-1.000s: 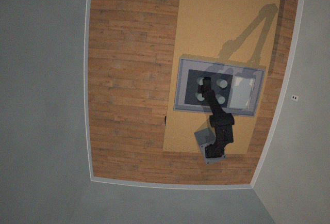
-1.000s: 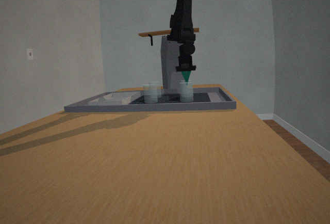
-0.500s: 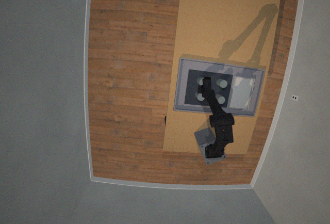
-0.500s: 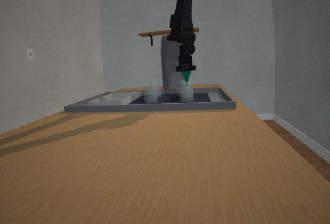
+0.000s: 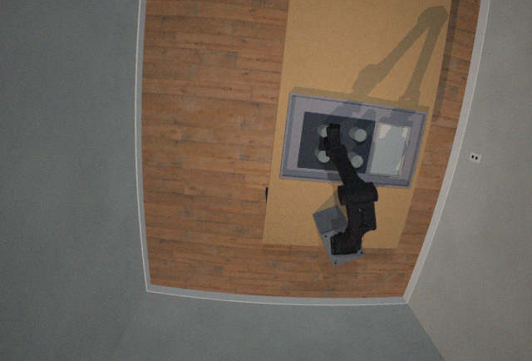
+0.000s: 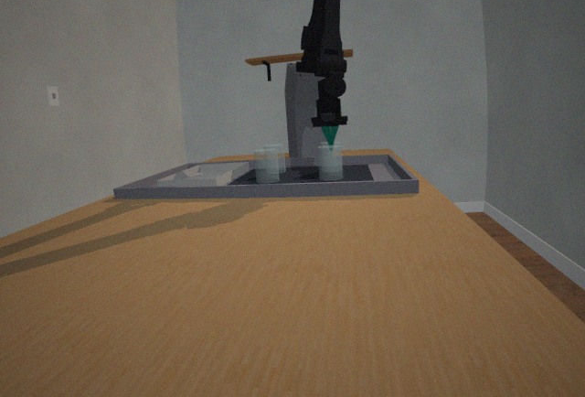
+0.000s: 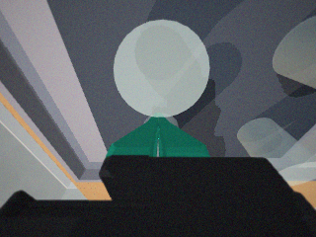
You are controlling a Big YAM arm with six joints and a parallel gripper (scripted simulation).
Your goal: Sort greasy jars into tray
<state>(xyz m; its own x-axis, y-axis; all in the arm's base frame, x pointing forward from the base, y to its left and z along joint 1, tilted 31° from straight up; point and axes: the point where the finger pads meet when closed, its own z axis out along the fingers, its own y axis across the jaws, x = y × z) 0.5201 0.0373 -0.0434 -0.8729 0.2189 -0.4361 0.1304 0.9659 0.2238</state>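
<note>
The dark drying mat is 30 mm behind my hand, 90 mm to the right of it and 80 mm below it. Also, from my hand: pale tray: 80 mm behind, 400 mm to the right, 70 mm below; then rimmed steel table top: 30 mm behind, 200 mm to the right, 80 mm below.
</note>
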